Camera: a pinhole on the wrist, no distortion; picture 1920 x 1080 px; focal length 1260.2 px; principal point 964.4 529.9 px. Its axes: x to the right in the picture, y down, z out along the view. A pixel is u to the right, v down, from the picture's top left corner.
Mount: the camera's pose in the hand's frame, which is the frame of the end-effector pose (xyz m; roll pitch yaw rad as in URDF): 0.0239 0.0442 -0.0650 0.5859 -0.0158 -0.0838
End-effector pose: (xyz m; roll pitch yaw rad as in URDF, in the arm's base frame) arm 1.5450 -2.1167 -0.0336 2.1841 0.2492 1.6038
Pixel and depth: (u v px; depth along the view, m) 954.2 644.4 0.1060
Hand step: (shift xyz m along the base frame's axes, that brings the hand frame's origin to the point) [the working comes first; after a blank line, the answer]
In the camera's frame: -0.0009 0.0096 0.1060

0.0196 0.0122 -0.0250
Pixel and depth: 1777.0 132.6 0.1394
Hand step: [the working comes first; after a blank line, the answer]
In the camera's frame: 0.0899 -0.0439 0.1394

-0.0235 0.0792 -0.1017
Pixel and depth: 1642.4 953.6 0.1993
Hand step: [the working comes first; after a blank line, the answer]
In the camera's frame: 0.1072 0.0670 0.1993

0.1003 0.0989 -0.1231
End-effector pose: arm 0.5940 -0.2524 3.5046 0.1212 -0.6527 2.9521
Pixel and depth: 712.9 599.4 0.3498
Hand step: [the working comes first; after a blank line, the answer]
In the camera's frame: -0.0698 0.0193 0.3498

0.2105 0.1163 0.1343
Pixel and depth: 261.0 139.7 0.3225
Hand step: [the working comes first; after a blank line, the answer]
In the camera's frame: -0.1800 -0.0999 0.3225

0.2536 0.1725 -0.0142
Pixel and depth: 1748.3 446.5 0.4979
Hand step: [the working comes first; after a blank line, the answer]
In the camera's frame: 0.3097 -0.0330 0.4979

0.0046 0.3265 0.4209
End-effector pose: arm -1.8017 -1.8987 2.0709 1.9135 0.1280 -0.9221
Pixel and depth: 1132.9 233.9 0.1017
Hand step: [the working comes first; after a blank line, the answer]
In the camera's frame: 0.0136 -0.0239 0.1017

0.0191 -0.0175 -0.0366
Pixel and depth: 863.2 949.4 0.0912
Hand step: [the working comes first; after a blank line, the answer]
In the camera's frame: -0.0073 0.0304 0.0912

-0.0175 -0.0310 0.0077
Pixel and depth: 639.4 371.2 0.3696
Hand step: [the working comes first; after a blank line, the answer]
In the camera's frame: -0.0953 -0.0465 0.3696

-0.1879 0.0171 -0.2369
